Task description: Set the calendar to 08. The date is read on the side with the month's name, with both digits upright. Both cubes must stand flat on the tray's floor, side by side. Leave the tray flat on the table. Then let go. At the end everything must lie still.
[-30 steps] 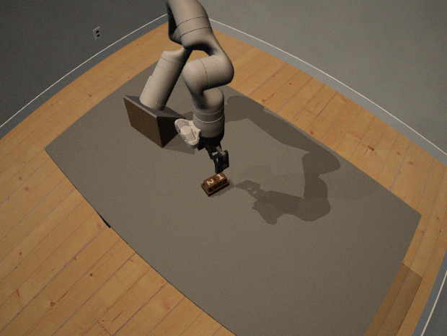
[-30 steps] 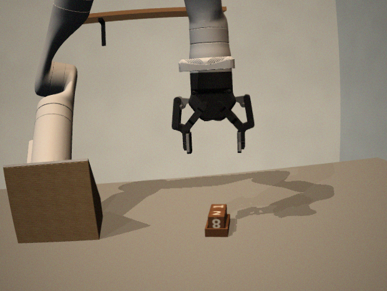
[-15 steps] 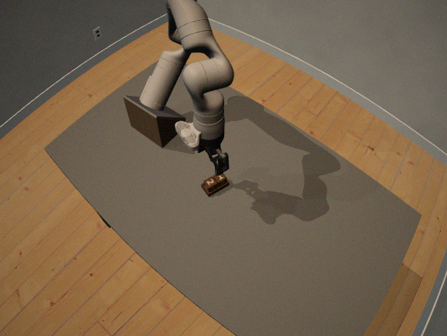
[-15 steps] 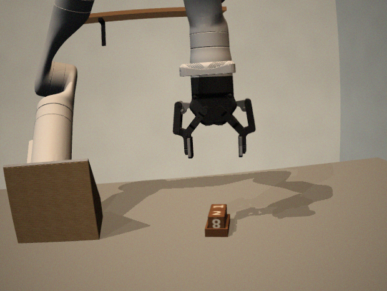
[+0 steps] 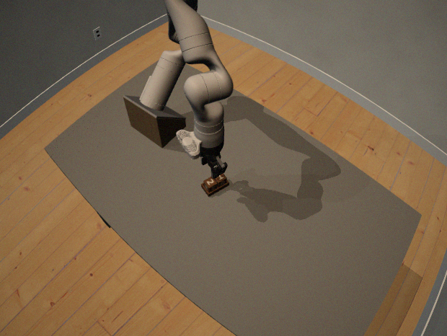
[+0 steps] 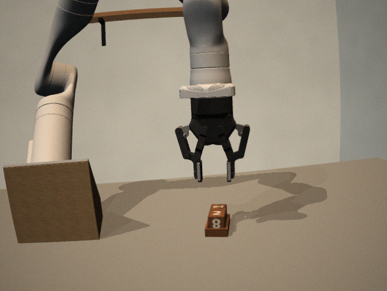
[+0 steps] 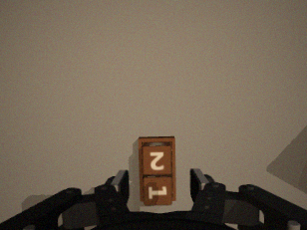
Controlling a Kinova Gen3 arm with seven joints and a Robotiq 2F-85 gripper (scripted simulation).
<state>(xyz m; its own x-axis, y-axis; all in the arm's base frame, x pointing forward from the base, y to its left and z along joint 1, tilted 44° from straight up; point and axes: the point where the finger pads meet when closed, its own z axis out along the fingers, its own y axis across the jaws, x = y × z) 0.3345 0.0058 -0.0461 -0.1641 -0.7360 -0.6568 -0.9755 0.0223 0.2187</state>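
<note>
Now: hand 10 cm above the brown cube. Round my hand: brown tray (11 cm below, 2 cm to the left).
</note>
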